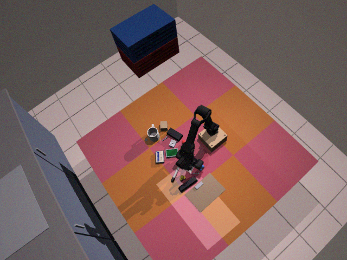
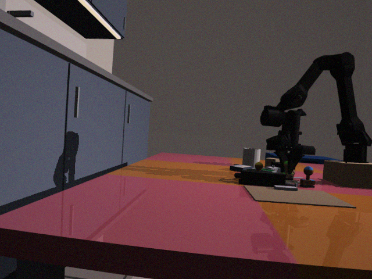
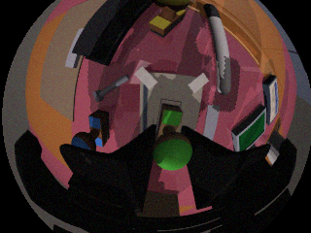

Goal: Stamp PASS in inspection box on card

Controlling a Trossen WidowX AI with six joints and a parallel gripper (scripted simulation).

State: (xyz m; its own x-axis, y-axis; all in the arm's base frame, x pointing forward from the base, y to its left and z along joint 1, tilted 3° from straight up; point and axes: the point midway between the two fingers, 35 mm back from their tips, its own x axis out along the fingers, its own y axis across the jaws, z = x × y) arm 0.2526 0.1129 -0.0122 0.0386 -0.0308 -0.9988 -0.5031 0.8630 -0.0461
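Now: gripper tip 3 cm above the white card. Also, from my gripper tip: blue-knobbed stamp: 6 cm to the left, 5 cm behind, 1 cm below; then green-knobbed stamp: right at my gripper tip; then ruler: 8 cm to the right, 3 cm below, 1 cm behind.
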